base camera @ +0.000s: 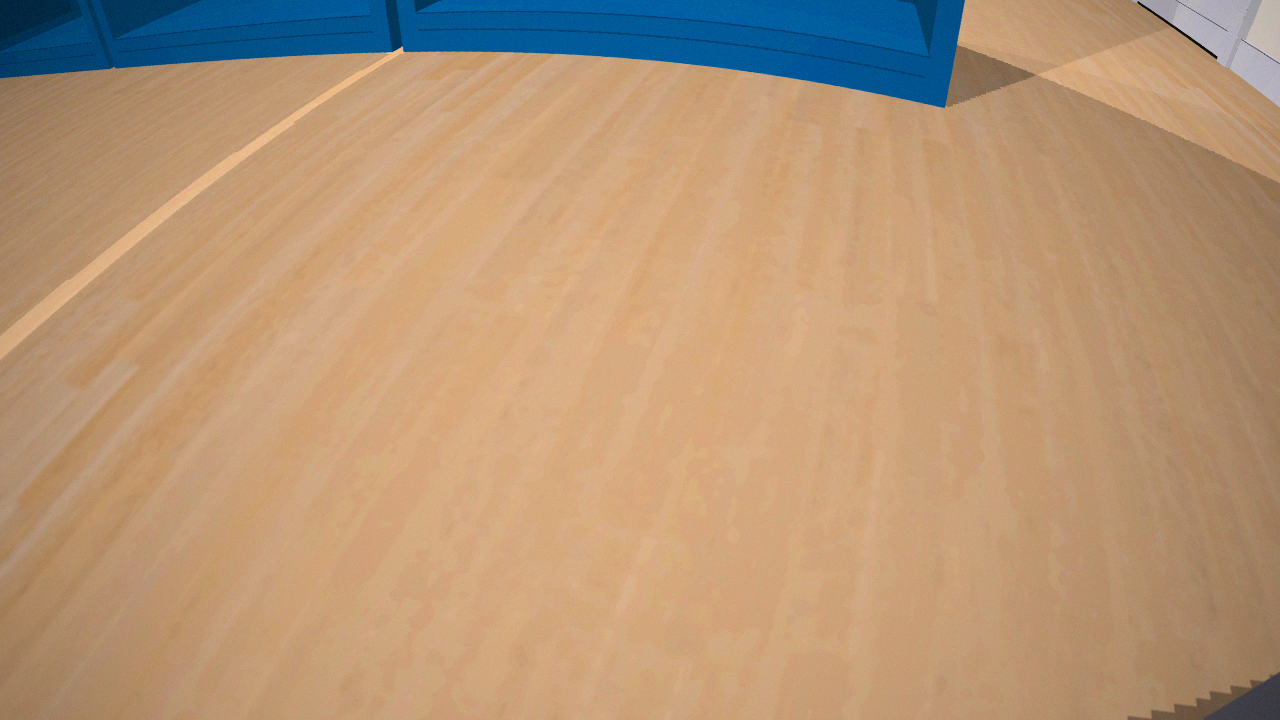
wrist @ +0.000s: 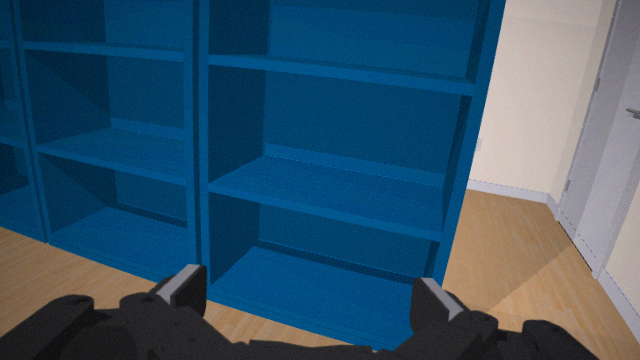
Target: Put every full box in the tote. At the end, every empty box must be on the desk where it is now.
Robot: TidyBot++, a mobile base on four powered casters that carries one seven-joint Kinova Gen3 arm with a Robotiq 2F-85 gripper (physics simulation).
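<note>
My gripper (wrist: 309, 294) is open, with its two fingers wide apart at the bottom of the wrist view and no object between them. It faces a blue shelf unit. No box, tote or desk shows in the base camera view or the wrist view.
The blue shelf unit (base camera: 671, 62) (wrist: 203, 150) stands ahead, its right end at a side panel. Its visible shelves hold no boxes. To its right in the wrist view are a cream wall (wrist: 530, 100) and a grey door (wrist: 607, 150). A light strip (base camera: 196, 188) crosses the wooden floor (base camera: 671, 402).
</note>
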